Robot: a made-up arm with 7 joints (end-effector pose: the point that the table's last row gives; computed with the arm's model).
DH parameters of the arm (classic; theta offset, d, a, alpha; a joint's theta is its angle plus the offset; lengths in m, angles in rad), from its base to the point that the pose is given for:
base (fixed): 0 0 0 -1.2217
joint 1: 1.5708 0 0 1.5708
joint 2: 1.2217 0 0 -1.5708
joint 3: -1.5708 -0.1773 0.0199 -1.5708
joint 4: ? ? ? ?
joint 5: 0 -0.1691 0 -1.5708
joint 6: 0 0 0 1.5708
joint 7: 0 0 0 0
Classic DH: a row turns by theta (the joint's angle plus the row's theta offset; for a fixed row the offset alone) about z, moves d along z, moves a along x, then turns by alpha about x.
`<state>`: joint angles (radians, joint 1 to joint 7).
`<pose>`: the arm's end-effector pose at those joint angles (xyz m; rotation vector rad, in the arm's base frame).
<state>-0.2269 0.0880 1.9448 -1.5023 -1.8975 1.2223 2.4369</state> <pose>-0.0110 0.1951 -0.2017 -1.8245 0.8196 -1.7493</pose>
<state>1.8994 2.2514 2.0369 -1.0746 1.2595 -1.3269 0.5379</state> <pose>0.2350 0.2033 0.0690 -0.4007 -2.7970 -0.6059</pose>
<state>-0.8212 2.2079 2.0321 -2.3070 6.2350 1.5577 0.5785</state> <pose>-0.1645 0.0138 0.0651 -0.2722 2.0920 -0.7460</pose>
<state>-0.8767 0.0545 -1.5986 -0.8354 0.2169 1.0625 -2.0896</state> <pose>0.1933 -0.1450 -0.2291 -0.7904 -0.5407 2.3934</pose>
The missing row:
joint 4: 0 0 -0.0205 1.5708
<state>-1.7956 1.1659 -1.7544 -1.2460 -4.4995 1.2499 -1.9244</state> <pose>0.2957 0.0499 0.0555 0.4201 0.0275 -2.3584</pose>
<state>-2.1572 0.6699 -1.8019 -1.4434 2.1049 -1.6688 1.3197</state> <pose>0.2440 -0.1337 0.0697 -2.7499 -1.0615 -0.2405</pose>
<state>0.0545 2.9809 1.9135 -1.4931 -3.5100 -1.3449 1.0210</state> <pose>-0.0480 -0.1411 0.2392 2.8960 0.4634 0.4764</pose>
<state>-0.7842 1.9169 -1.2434 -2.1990 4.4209 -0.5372 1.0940</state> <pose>0.1515 0.1140 -0.0383 0.6850 -0.2537 -2.7426</pose>
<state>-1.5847 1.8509 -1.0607 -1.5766 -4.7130 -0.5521 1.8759</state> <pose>0.1769 0.1414 0.1524 -2.0355 -1.5189 0.2484</pose>
